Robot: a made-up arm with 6 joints.
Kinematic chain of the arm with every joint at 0, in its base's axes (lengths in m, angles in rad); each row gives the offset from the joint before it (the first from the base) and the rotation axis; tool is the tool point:
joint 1: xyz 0 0 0.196 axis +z
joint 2: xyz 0 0 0 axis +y
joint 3: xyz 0 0 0.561 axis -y
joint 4: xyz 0 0 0 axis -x
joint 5: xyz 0.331 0 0 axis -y
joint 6: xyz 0 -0.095 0 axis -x
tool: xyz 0 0 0
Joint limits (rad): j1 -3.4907..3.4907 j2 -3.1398..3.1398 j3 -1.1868..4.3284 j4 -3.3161..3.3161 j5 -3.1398..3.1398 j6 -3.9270..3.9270
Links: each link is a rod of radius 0.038 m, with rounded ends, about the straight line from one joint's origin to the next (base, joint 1, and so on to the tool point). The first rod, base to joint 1, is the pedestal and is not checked.
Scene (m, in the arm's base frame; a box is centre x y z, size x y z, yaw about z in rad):
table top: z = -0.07
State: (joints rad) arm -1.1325 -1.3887 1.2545 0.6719 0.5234 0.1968
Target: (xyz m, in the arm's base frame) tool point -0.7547 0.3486 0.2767
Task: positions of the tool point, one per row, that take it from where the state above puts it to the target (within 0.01 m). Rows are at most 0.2 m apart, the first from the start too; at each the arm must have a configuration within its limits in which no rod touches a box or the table.
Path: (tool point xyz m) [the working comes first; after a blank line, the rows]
Joints at the target: -0.5351 -1.7620 0.6559 0.4639 0.5234 0.1968
Straight joint move there: clear.

1: -0.5790 0.6504 0.3627
2: -0.6878 0.5106 0.3200
3: -0.7547 0.3486 0.2767

